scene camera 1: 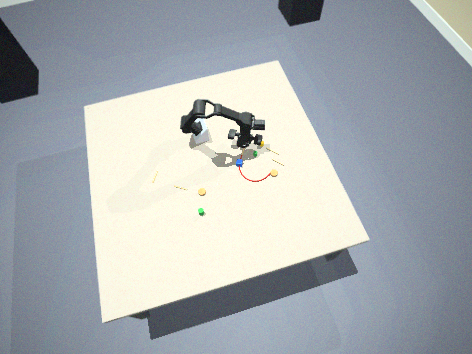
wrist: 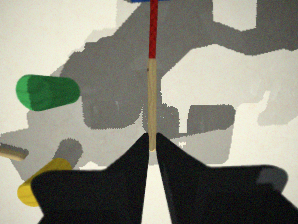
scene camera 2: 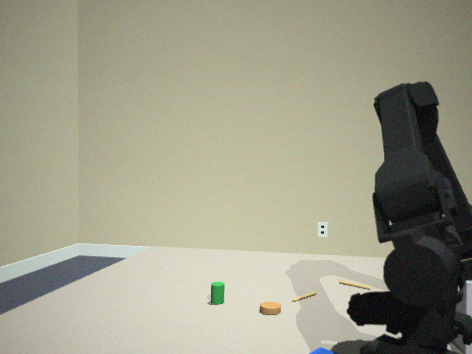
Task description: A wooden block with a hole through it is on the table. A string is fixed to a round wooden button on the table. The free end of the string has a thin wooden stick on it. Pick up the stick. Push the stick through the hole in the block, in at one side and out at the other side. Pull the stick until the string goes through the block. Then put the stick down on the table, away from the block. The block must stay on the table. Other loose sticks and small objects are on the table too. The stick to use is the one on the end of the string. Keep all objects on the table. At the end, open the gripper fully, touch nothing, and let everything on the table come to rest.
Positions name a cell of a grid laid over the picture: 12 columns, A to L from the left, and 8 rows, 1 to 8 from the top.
In view: my gripper (wrist: G5) and a green cylinder (wrist: B4).
